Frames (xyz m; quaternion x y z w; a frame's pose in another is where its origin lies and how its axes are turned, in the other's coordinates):
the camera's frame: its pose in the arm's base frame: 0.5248 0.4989 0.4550 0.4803 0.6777 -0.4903 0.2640
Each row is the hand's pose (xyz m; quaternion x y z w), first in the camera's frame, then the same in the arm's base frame.
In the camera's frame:
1: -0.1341 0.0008 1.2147 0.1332 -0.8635 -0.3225 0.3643
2: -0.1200 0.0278 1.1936 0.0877 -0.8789 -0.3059 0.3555
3: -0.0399 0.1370 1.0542 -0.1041 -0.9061 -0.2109 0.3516
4: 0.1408 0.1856 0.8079 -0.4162 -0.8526 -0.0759 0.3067
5: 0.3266 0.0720 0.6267 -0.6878 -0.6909 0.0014 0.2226
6: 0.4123 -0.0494 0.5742 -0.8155 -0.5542 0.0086 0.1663
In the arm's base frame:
1: 0.4416 -0.6689 0.1044 -0.4318 0.1085 -0.7687 0.4592
2: 0.4629 -0.6424 0.0896 -0.4443 0.1128 -0.7366 0.4973
3: 0.5461 -0.4767 0.0313 -0.4458 0.1514 -0.5927 0.6535
4: 0.5460 -0.1769 -0.0448 -0.4320 0.2233 -0.2979 0.8215
5: 0.3890 0.0558 -0.0833 -0.4125 0.3050 0.0255 0.8580
6: 0.2503 0.1305 -0.0845 -0.4013 0.3621 0.2072 0.8154

